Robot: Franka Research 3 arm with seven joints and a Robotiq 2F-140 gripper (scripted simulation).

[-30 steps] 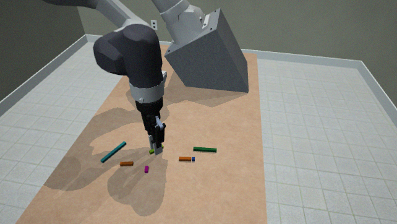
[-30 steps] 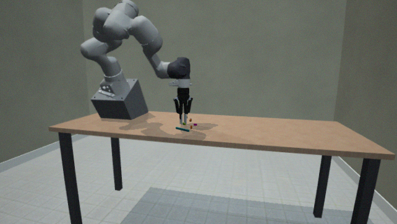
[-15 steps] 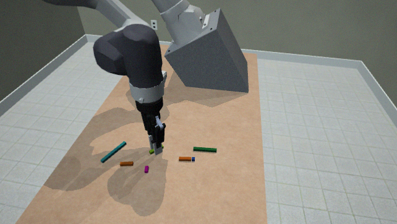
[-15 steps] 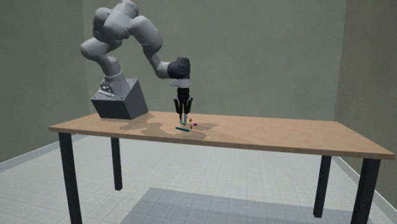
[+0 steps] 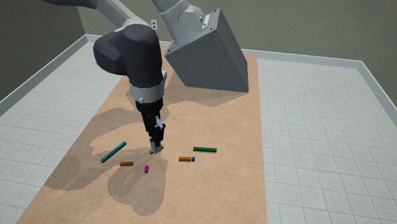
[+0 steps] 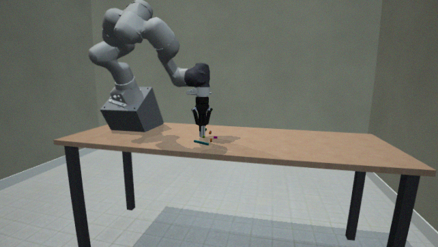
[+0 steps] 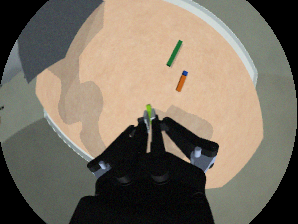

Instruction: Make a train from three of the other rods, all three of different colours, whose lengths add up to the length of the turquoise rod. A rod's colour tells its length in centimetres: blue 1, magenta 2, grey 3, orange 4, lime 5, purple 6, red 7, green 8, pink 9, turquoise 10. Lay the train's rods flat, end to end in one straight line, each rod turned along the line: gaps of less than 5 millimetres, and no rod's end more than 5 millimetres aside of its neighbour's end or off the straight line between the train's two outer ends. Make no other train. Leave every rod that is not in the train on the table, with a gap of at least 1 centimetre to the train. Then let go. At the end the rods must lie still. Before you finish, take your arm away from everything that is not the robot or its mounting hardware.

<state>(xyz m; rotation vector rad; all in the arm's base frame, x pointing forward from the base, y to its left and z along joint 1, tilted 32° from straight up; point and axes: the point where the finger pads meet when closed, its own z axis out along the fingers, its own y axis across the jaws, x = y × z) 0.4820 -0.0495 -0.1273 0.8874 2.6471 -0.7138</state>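
My gripper is now 13 cm to the right of the blue rod and 3 cm above it. From my hand the other things lie so: magenta rod 8 cm ahead, 3 cm below; then turquoise rod 5 cm ahead, 13 cm to the right, 3 cm below; then lime rod 3 cm below.
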